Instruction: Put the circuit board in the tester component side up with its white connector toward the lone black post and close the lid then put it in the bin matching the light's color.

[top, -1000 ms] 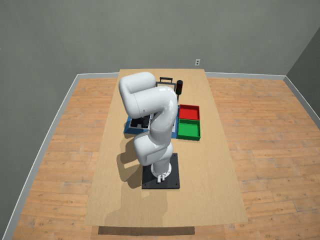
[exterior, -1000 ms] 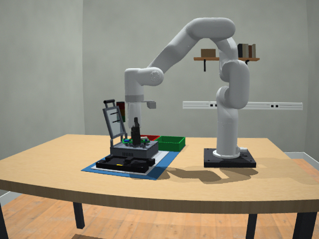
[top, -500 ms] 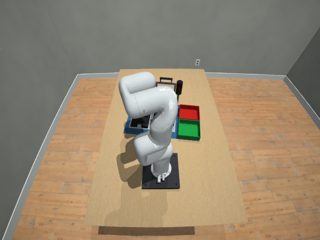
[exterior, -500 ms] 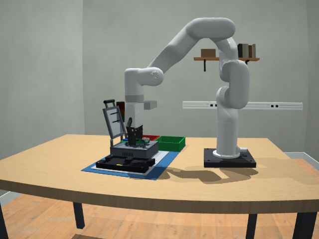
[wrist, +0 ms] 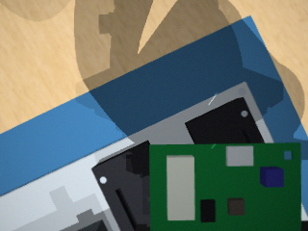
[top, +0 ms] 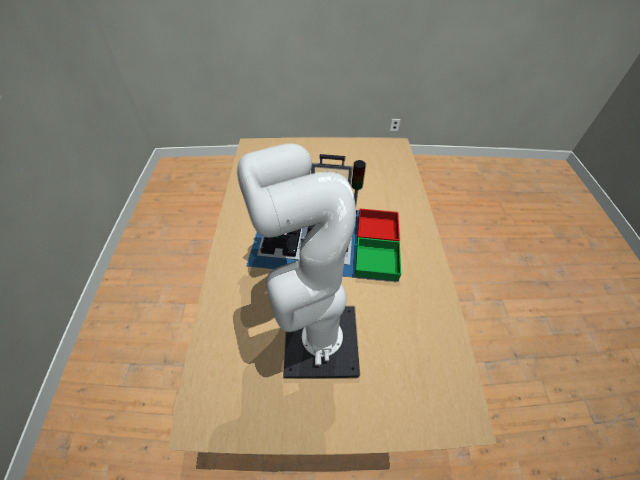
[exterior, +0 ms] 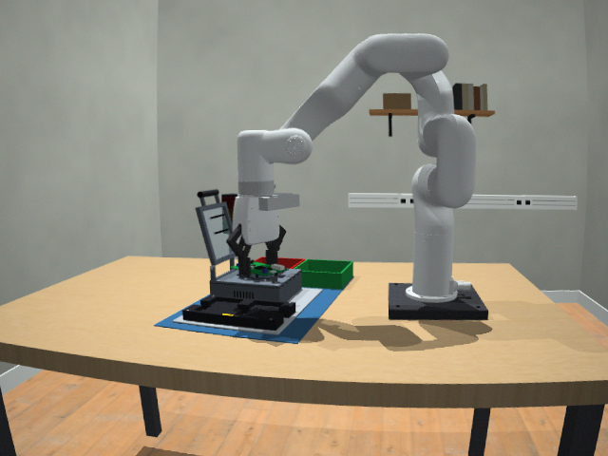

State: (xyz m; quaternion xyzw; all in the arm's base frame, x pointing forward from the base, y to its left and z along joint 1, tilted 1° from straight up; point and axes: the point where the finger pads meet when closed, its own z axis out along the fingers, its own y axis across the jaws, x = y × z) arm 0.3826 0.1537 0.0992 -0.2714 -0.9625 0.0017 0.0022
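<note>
Right now the green circuit board is right at my hand. From my hand the other things lie so: tester lid (190 mm to the right, 160 mm ahead, 60 mm above); then red bin (380 mm to the right, 110 mm below, 60 mm ahead); then green bin (360 mm to the right, 110 mm below, 90 mm behind).
</note>
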